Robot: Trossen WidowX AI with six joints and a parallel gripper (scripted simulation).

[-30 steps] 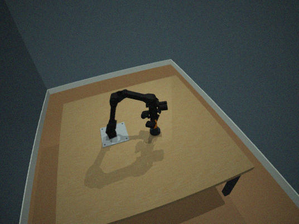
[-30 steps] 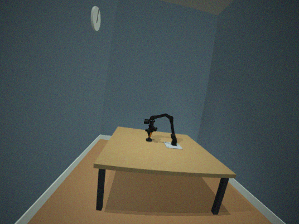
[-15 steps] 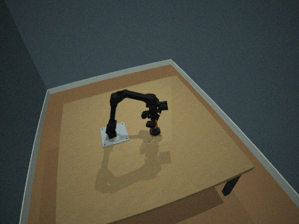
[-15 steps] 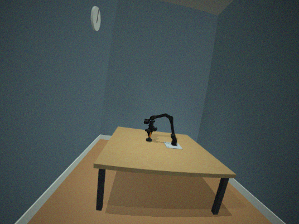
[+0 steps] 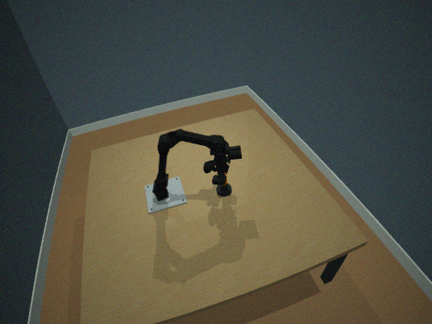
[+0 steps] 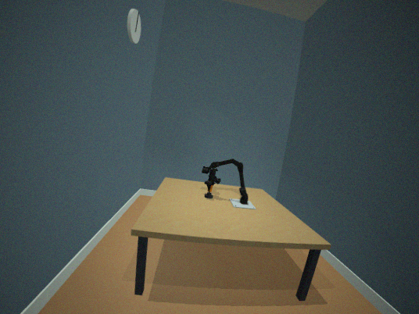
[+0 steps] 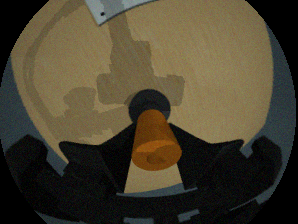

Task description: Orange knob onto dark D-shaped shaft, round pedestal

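Right now the orange knob is 2 cm above my gripper tip. The rest, counted from my gripper tip: dark round pedestal (4 cm below).
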